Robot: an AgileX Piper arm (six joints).
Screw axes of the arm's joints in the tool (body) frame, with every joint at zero. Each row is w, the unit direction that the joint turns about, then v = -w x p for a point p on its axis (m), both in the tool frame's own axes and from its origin. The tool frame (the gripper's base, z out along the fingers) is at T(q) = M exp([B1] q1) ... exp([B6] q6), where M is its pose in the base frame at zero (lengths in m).
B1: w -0.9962 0 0.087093 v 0 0.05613 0
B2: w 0 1 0 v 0.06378 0 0.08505
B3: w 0 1 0 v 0.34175 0 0.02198
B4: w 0 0 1 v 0 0 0
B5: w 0 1 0 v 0.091 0 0
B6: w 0 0 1 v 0 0 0
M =
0.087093 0 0.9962 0.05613
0 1 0 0
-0.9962 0 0.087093 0.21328
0 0 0 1
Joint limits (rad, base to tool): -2.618..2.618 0..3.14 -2.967..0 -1.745..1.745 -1.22..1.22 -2.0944..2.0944
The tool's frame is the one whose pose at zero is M.
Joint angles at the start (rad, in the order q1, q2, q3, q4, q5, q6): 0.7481, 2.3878, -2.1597, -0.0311, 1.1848, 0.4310
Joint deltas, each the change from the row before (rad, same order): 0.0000, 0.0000, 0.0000, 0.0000, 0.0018, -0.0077; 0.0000, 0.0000, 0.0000, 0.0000, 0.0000, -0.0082; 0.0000, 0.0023, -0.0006, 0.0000, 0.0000, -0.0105; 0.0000, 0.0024, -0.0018, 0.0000, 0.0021, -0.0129; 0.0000, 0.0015, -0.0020, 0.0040, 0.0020, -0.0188; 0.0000, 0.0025, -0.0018, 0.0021, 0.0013, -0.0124; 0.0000, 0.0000, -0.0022, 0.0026, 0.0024, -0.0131; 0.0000, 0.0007, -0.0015, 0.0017, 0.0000, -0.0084; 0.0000, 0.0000, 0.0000, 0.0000, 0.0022, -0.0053; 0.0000, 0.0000, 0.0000, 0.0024, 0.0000, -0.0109
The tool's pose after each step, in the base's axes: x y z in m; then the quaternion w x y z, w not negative. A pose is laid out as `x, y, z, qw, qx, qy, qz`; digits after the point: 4 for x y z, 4 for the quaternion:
0.3724, 0.3420, 0.1864, 0.1094, -0.1645, 0.9788, 0.0546
0.3724, 0.3420, 0.1864, 0.1096, -0.1685, 0.9781, 0.0541
0.3725, 0.3422, 0.1854, 0.1092, -0.1736, 0.9773, 0.0531
0.3727, 0.3423, 0.1846, 0.1084, -0.1799, 0.9763, 0.0516
0.3725, 0.3426, 0.1844, 0.1073, -0.1886, 0.9748, 0.0519
0.3726, 0.3429, 0.1836, 0.1062, -0.1944, 0.9738, 0.0515
0.3724, 0.3430, 0.1841, 0.1058, -0.2004, 0.9726, 0.0519
0.3725, 0.3433, 0.1841, 0.1059, -0.2043, 0.9718, 0.0523
0.3723, 0.3431, 0.1841, 0.1051, -0.2069, 0.9713, 0.0515
0.3722, 0.3433, 0.1841, 0.1048, -0.2119, 0.9703, 0.0519

